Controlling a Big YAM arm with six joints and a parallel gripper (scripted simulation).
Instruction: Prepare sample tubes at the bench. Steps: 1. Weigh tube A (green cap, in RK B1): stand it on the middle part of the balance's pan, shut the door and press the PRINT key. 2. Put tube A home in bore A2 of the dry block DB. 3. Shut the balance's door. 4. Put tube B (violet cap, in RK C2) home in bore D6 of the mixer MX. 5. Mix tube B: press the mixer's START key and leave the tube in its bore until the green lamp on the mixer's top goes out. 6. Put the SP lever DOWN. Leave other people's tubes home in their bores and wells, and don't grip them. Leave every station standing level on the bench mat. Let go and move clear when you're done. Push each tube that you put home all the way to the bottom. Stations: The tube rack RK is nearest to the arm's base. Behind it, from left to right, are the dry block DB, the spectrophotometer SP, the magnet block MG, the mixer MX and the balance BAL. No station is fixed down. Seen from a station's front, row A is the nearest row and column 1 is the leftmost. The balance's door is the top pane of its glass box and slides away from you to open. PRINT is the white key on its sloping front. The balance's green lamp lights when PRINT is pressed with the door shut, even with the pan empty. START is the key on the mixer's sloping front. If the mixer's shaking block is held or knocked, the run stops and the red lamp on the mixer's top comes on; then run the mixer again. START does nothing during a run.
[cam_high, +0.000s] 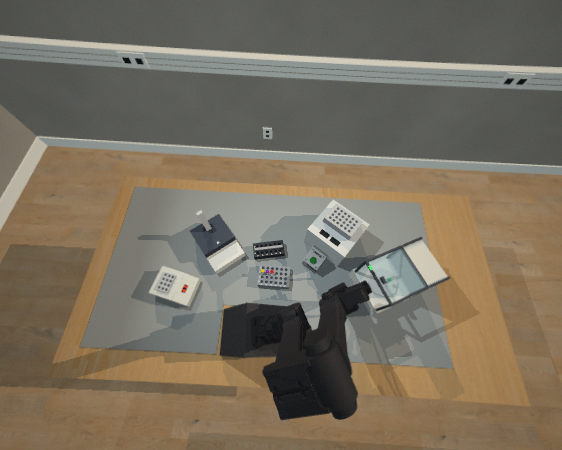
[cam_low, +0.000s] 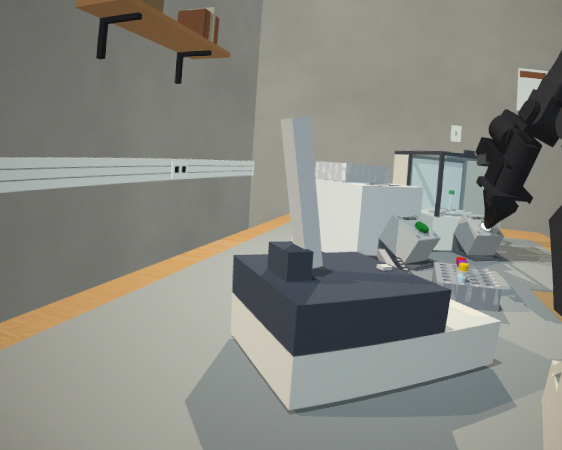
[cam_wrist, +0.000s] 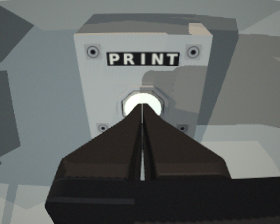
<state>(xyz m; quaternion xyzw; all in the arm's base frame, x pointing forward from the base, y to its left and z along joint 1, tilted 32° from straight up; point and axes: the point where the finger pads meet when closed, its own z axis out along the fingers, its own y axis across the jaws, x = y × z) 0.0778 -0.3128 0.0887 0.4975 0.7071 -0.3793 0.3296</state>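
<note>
The print key is 10 mm to the right of my hand and 10 mm below it. From my hand the other things lie so: eight-sided pan: 150 mm to the right, 40 mm ahead, 10 mm above; balance door: 140 mm above, 120 mm to the right, 40 mm ahead; green start key: 160 mm ahead, 110 mm to the left.
</note>
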